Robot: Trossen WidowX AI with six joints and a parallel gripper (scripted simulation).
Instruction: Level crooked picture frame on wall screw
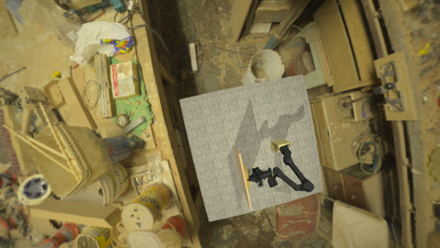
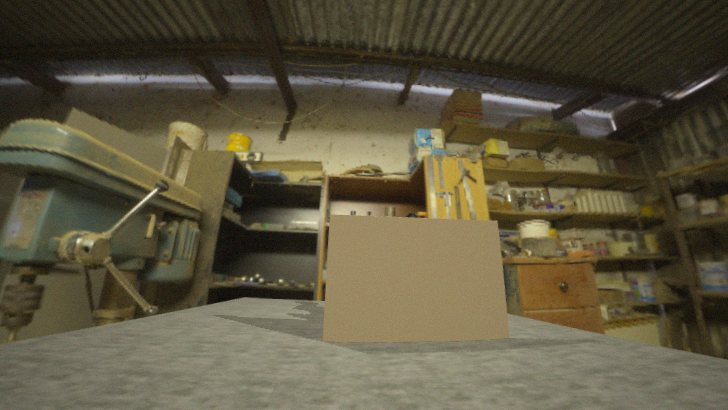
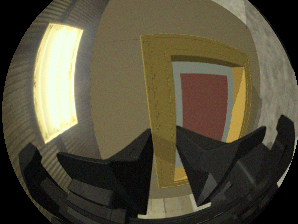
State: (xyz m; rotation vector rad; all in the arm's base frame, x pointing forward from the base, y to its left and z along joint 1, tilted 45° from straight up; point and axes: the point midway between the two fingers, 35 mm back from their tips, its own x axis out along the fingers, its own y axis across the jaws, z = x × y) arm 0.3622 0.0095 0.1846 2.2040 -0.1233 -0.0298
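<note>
Now: gripper tip 50 mm above the picture frame, 10 mm to the left of it and 10 mm short of it. Also, from my gripper tip: tan wall panel 70 mm below, 20 mm to the right, 20 mm ahead.
</note>
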